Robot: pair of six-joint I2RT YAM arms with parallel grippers.
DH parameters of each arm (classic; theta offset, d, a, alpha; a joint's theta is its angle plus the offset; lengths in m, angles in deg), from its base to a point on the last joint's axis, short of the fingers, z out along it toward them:
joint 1: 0 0.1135 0.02 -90
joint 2: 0 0 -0.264 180
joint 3: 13.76 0 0.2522 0
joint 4: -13.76 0 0.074 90
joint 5: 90 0 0 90
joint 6: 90 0.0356 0 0
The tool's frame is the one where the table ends.
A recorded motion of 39 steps. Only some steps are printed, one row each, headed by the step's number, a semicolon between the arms.
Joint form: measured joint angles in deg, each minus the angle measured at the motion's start. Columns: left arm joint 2, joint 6, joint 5, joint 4, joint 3, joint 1; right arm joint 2, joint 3, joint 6, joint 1, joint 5, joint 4.
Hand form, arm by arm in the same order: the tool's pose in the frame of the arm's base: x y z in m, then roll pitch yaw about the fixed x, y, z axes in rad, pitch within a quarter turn. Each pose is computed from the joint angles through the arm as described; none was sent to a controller.
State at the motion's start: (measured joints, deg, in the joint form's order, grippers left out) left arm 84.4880 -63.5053 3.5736 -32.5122 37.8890 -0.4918; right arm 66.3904 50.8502 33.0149 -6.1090 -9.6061 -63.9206
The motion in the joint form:
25: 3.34 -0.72 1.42 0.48 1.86 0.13; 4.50 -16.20 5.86 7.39 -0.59 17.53
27: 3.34 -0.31 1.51 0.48 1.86 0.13; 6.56 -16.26 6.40 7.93 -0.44 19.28
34: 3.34 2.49 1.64 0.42 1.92 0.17; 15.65 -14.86 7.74 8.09 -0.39 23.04
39: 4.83 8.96 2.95 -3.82 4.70 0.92; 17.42 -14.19 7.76 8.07 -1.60 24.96
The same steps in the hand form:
25: 0.2371 -0.0046 0.1273 -2.9485 -0.0025 -2.0348; 0.1804 0.0103 0.1584 2.9227 -0.0103 2.4981
27: 0.2371 -0.0047 0.1273 -2.9477 -0.0026 -2.0420; 0.1849 0.0121 0.1527 2.9288 -0.0158 2.4979
34: 0.2372 -0.0046 0.1275 -2.9468 0.0049 -2.0897; 0.2021 0.0132 0.1313 2.9741 -0.0727 2.4756
39: 0.2417 -0.0022 0.1317 -2.9770 -0.0218 -2.1908; 0.2091 0.0141 0.1285 2.9487 -0.0753 2.4781

